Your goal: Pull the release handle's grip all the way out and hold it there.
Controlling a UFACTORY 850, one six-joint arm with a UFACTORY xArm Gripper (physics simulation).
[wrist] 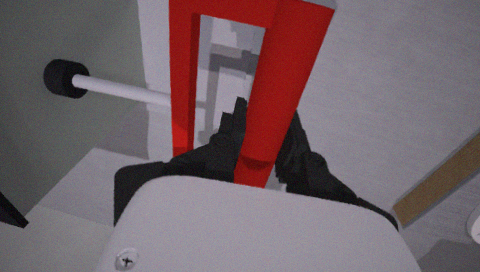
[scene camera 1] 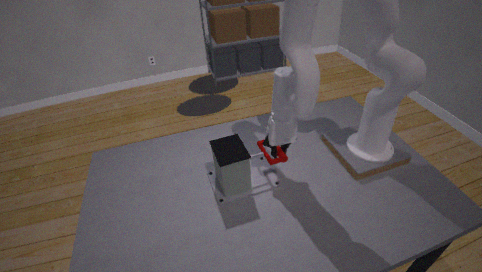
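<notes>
The release handle's red grip [scene camera 1: 283, 157] [wrist: 292, 65] is a rectangular frame with a thick outer bar. A light rod [scene camera 1: 256, 155] [wrist: 122, 92] joins it to the box [scene camera 1: 233, 172] [wrist: 30, 115], a pale green-grey block with a black top; a stretch of rod shows between box and grip. The rod comes out of a black collar [wrist: 66, 78] in the wrist view. My gripper [scene camera 1: 279, 150] [wrist: 260, 120] is shut on the outer bar, one finger inside the frame and one outside. The fingertips are partly hidden in the scene view.
The box stands on a light base plate [scene camera 1: 212, 186] with dark bolts, on the grey table [scene camera 1: 150, 200]. The arm's base sits on a wood-edged board [scene camera 1: 382, 170] at the right. A shelf rack [scene camera 1: 250, 42] with boxes stands behind the table.
</notes>
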